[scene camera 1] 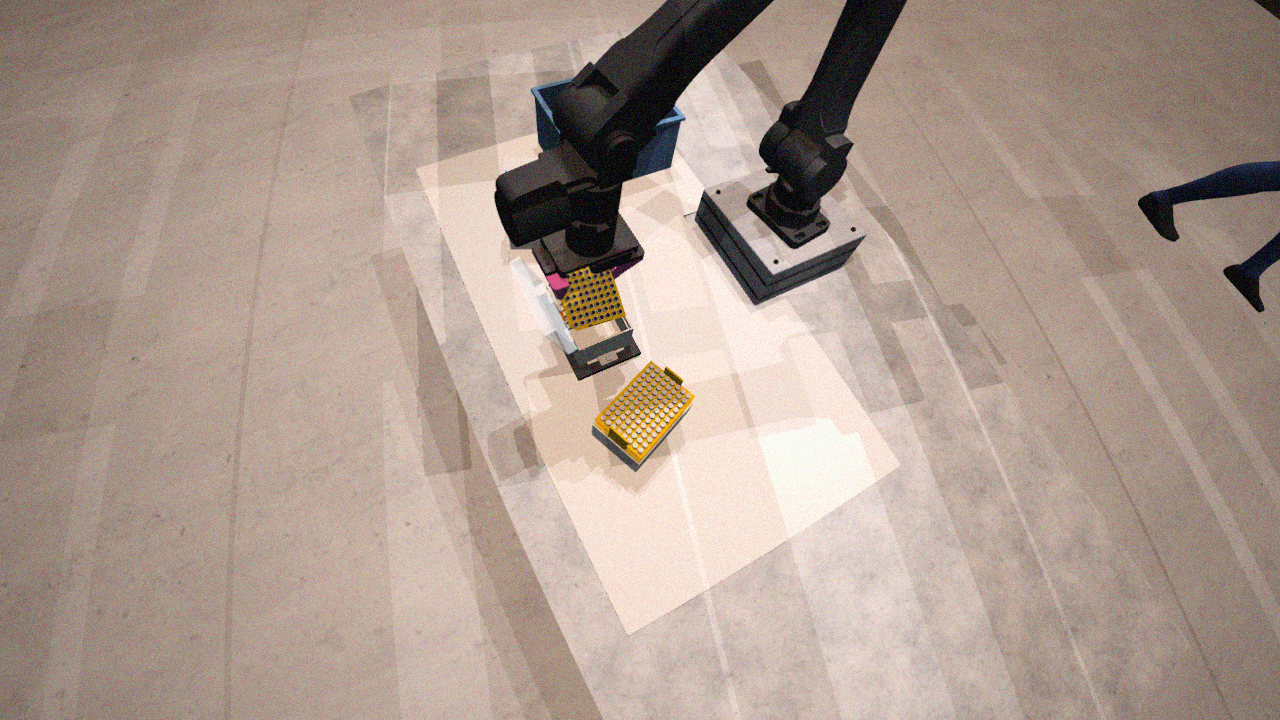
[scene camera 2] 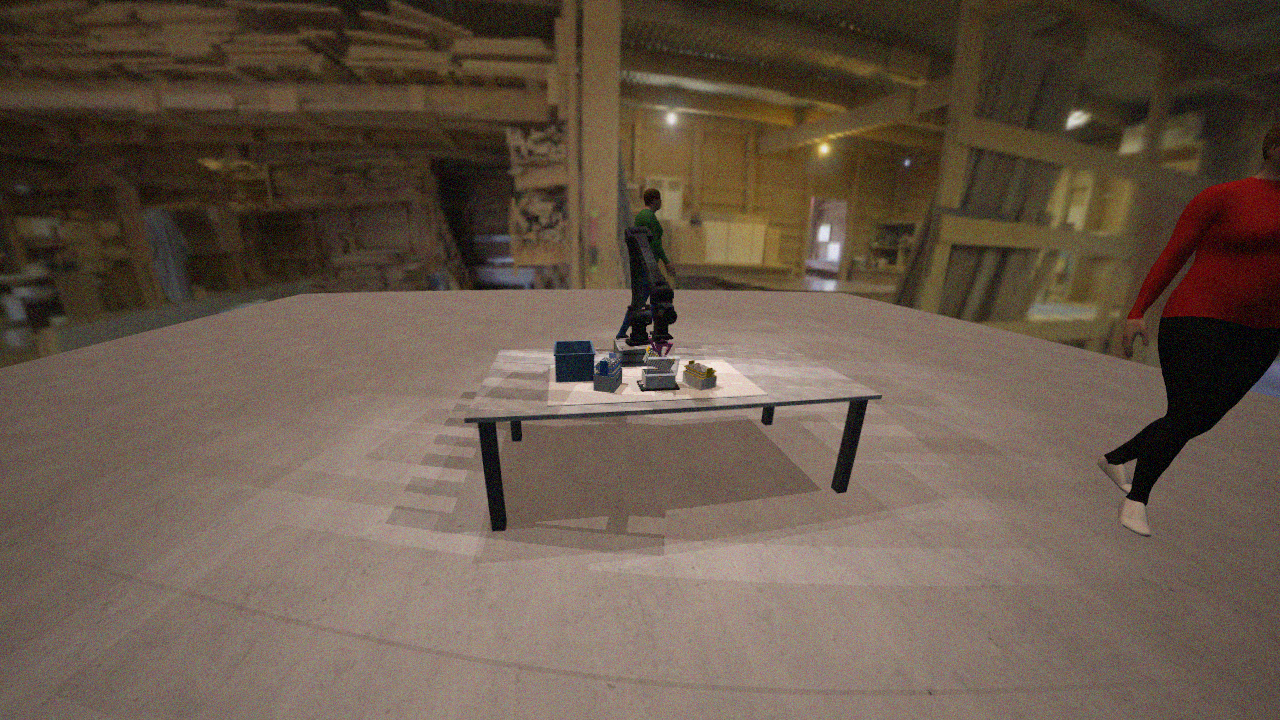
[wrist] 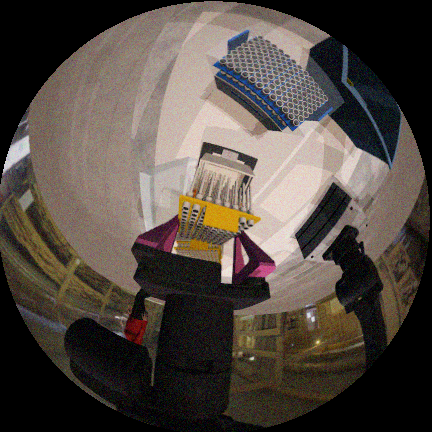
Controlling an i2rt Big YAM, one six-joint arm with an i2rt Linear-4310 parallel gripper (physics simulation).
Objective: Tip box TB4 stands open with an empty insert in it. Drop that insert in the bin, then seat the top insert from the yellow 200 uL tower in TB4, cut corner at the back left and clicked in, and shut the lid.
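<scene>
My gripper [scene camera 1: 590,277] [wrist: 208,222] is shut on a yellow insert [scene camera 1: 592,300] [wrist: 222,216] full of tips, held above box TB4 [scene camera 1: 604,344] [scene camera 2: 659,379] [wrist: 227,162]. The insert's tips point down into the box opening in the wrist view; how deep they reach is hard to tell. TB4's translucent lid [scene camera 1: 541,304] stands open on its left side in scene camera 1. The yellow tower [scene camera 1: 644,411] [scene camera 2: 699,376], topped with another tip-filled insert, stands beside TB4. The blue bin [scene camera 1: 657,147] [scene camera 2: 573,360] [wrist: 367,110] is behind, with a small bit of yellow inside in the wrist view.
A blue tip tower [scene camera 2: 607,373] [wrist: 275,82] stands between TB4 and the bin; the arm hides it in scene camera 1. The arm's base block [scene camera 1: 805,250] [wrist: 324,220] stands to the right of TB4 in scene camera 1. The table [scene camera 2: 537,412] carries a pale mat [scene camera 1: 662,555].
</scene>
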